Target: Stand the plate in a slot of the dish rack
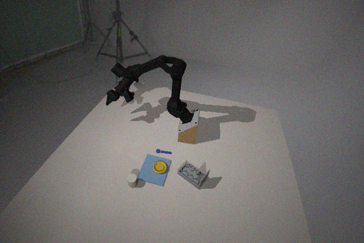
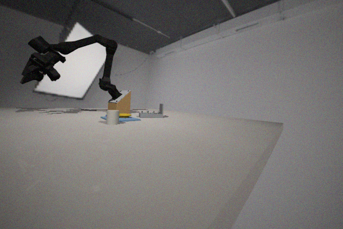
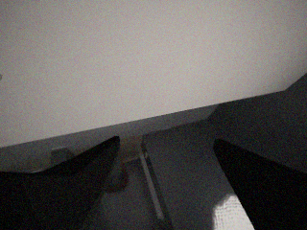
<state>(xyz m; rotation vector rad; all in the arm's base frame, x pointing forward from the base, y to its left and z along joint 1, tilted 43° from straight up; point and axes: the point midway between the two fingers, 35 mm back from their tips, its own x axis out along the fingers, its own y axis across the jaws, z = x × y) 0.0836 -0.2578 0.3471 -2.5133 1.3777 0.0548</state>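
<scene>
My gripper tip is 200 mm short of the blue mat, 370 mm to the right of it and 160 mm above it. Round my gripper tip: dish rack 160 mm ahead, 560 mm to the left, 130 mm below; then yellow plate 180 mm ahead, 400 mm to the left, 140 mm below; then white cup 310 mm ahead, 310 mm to the left, 130 mm below.
</scene>
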